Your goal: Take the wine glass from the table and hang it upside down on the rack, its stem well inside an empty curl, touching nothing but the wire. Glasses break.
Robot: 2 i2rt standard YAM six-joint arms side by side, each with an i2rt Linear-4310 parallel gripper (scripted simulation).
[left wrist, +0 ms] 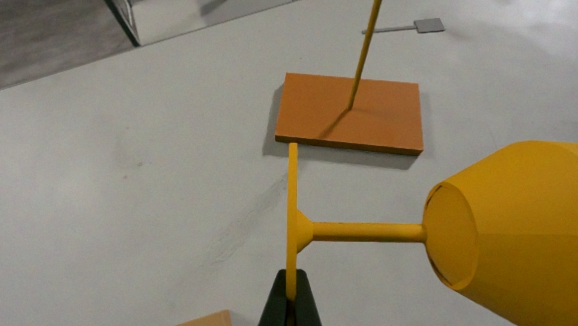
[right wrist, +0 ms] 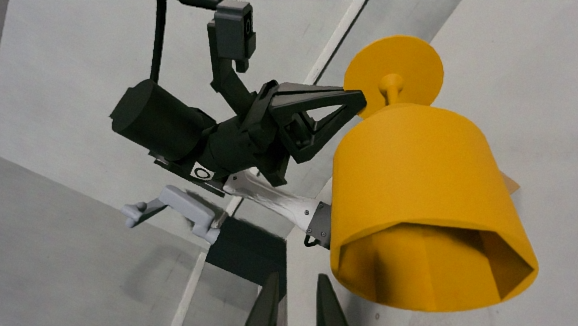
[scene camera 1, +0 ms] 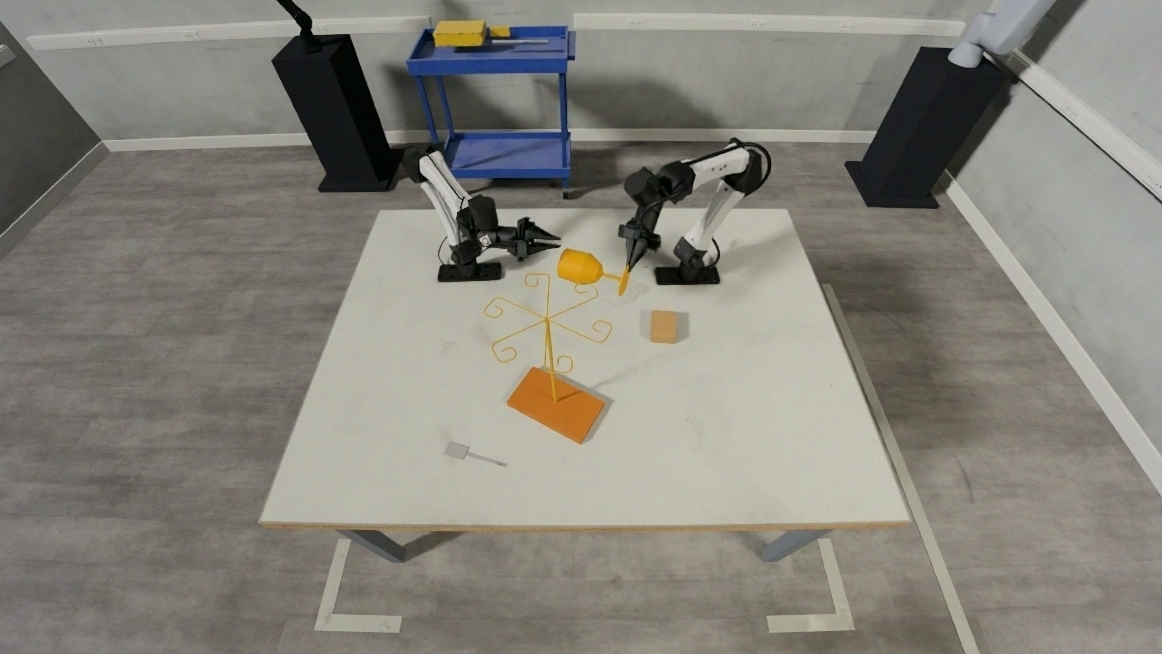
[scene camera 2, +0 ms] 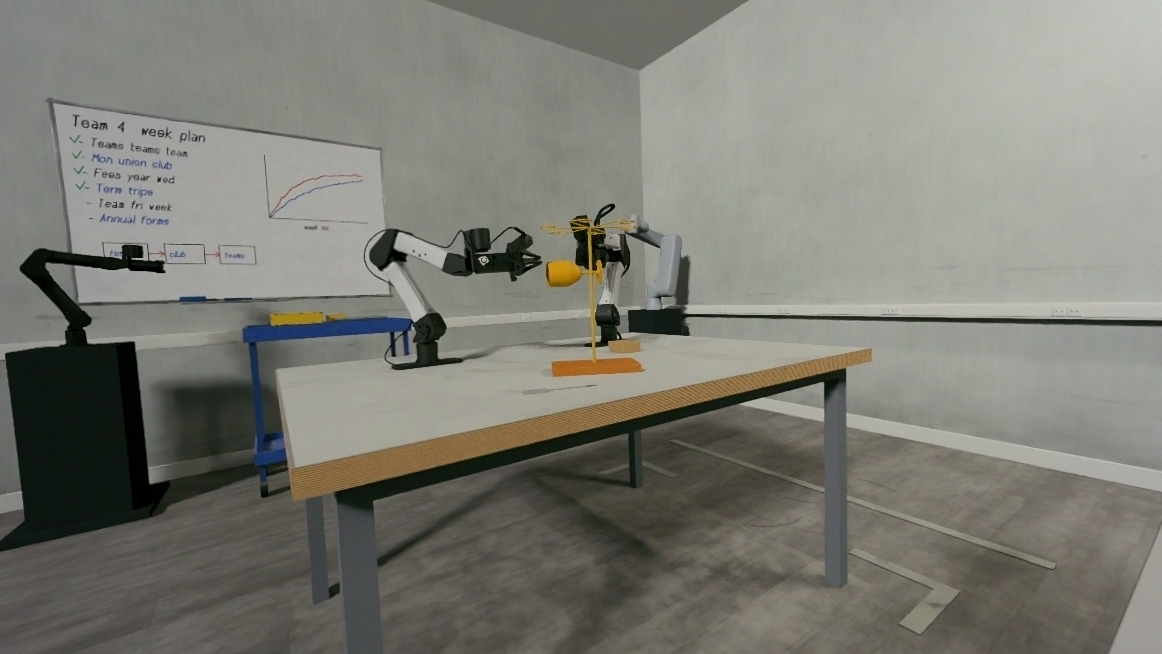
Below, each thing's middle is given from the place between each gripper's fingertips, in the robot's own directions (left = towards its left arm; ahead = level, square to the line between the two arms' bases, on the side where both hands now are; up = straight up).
Now: left hand 70 mm to the left of the yellow wine glass (scene camera 1: 576, 266) and 20 mm above it. Round my left hand: tan block (scene camera 1: 662, 323) (30 mm behind, 120 mm to the left, 260 mm below).
Right now my right hand (scene camera 2: 541, 260) is 10 cm to the right of the yellow wine glass, 6 cm short of it and 4 cm above it. From my right hand the other things lie so: tan block: 29 cm to the left, 29 cm below, 3 cm ahead.
